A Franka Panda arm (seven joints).
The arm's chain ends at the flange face. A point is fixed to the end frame.
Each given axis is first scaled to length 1.
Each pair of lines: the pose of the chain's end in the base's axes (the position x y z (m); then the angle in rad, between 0 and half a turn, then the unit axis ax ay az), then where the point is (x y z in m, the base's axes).
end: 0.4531, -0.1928, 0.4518, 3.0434, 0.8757, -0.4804, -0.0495
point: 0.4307 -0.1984 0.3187
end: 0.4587, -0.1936, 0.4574, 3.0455, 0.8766, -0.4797, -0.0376
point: 0.4392 -0.2006 0.3239
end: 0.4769, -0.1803, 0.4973, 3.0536, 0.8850, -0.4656, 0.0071
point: 0.4686 -0.1923 0.3630
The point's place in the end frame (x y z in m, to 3 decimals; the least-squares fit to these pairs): -0.002 0.004 0.135
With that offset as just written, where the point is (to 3 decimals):
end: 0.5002, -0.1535, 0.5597, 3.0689, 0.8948, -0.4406, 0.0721
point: 0.509 -0.172 0.426
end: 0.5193, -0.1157, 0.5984, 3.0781, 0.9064, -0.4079, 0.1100
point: 0.538 -0.137 0.466
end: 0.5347, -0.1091, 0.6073, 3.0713, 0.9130, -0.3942, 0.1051
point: 0.553 -0.130 0.475
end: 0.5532, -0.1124, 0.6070, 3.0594, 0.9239, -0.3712, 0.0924
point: 0.568 -0.133 0.474
